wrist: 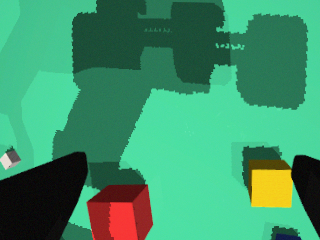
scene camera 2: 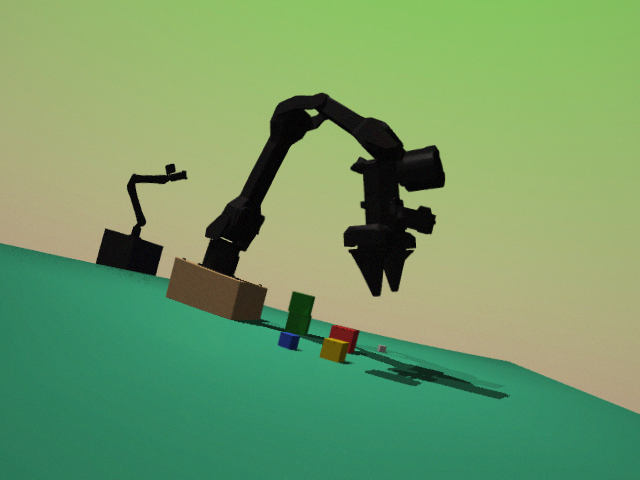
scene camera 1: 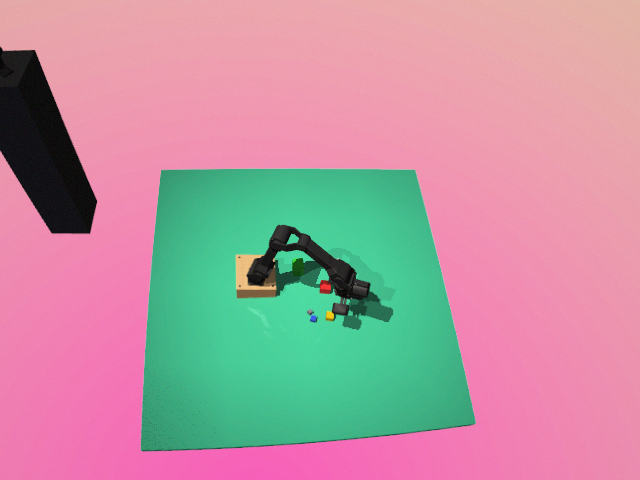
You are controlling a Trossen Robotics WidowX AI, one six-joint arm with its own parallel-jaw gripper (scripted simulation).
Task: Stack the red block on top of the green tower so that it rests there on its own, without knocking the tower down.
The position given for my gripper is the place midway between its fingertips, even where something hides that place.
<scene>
My gripper (scene camera 2: 386, 294) is open, with nothing in its grasp. Further things: a yellow block (wrist: 270, 185).
My gripper shows as well in the wrist view (wrist: 189, 164).
</scene>
